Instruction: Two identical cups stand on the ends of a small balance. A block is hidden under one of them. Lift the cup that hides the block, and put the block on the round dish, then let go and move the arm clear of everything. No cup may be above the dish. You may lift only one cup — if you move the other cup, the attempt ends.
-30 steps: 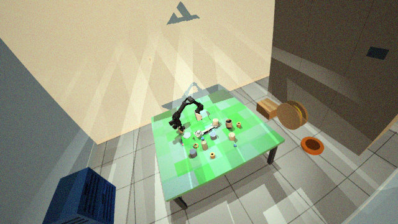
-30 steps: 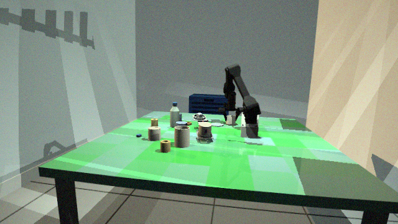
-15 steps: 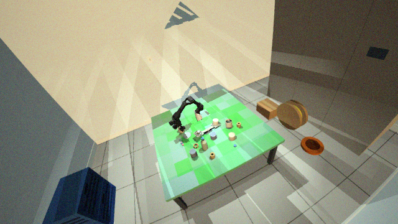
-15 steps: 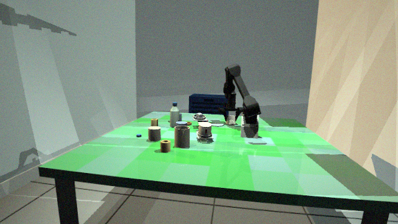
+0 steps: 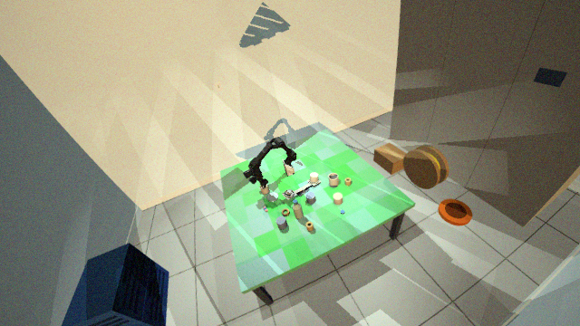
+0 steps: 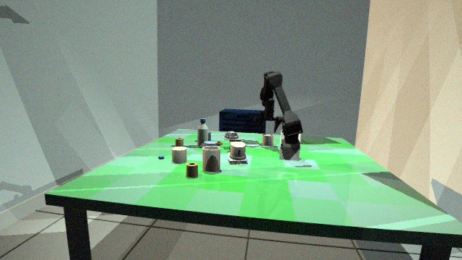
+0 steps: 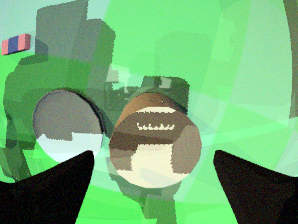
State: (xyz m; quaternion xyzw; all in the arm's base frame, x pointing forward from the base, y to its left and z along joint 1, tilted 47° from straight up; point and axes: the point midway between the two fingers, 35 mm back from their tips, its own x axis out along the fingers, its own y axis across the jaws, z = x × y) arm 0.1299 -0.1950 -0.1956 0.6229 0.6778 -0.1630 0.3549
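My gripper tip is now 100 mm short of the white round dish, 40 mm to the right of it and 70 mm above it. Round my gripper tip: grey balance (170 mm ahead, 290 mm to the left, 50 mm below).
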